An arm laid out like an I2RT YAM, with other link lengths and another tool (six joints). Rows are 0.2 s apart.
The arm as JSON. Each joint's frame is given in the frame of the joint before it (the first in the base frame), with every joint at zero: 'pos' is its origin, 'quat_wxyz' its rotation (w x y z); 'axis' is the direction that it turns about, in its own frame. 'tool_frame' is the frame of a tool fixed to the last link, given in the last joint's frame.
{
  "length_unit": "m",
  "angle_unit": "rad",
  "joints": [
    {
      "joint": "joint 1",
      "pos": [
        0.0,
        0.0,
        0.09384
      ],
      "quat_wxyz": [
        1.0,
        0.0,
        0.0,
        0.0
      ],
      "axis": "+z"
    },
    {
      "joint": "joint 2",
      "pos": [
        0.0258,
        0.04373,
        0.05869
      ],
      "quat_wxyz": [
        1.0,
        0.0,
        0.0,
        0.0
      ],
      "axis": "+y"
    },
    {
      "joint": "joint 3",
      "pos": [
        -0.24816,
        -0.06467,
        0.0
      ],
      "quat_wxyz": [
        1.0,
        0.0,
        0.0,
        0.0
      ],
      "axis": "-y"
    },
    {
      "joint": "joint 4",
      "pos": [
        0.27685,
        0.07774,
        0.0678
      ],
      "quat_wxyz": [
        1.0,
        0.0,
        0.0,
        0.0
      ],
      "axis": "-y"
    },
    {
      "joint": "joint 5",
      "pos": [
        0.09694,
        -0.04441,
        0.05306
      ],
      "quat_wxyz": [
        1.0,
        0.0,
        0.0,
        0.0
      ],
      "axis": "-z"
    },
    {
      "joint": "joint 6",
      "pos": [
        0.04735,
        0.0,
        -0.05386
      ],
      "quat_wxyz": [
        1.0,
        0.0,
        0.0,
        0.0
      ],
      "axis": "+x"
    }
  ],
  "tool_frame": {
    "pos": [
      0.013,
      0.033,
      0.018
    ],
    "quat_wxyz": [
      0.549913,
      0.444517,
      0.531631,
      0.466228
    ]
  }
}
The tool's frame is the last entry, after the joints.
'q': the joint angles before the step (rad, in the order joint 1, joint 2, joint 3, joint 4, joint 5, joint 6). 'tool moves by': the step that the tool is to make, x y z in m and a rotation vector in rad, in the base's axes. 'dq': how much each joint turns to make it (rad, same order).
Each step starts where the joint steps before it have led.
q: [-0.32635, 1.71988, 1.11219, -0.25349, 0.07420, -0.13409]
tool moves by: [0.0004, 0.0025, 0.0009, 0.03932, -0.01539, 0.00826]
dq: [0.00119, -0.00021, -0.00242, 0.00297, -0.03660, 0.02216]
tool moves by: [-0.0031, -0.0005, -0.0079, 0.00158, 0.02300, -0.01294]
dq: [-0.00150, 0.00534, -0.01351, -0.00366, 0.01185, 0.00498]
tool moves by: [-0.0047, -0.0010, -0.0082, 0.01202, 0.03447, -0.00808]
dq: [-0.00535, 0.00599, -0.00914, -0.02150, 0.00151, 0.00228]
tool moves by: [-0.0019, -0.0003, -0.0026, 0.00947, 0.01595, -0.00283]
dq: [-0.00239, 0.00264, 0.00006, -0.01572, -0.00272, 0.00259]
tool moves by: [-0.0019, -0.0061, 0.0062, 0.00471, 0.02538, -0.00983]
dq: [-0.01492, -0.00324, 0.03021, -0.05863, 0.00035, -0.00651]
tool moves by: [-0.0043, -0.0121, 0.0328, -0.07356, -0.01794, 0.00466]
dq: [-0.02704, -0.06010, 0.04394, -0.05711, 0.03169, -0.06253]
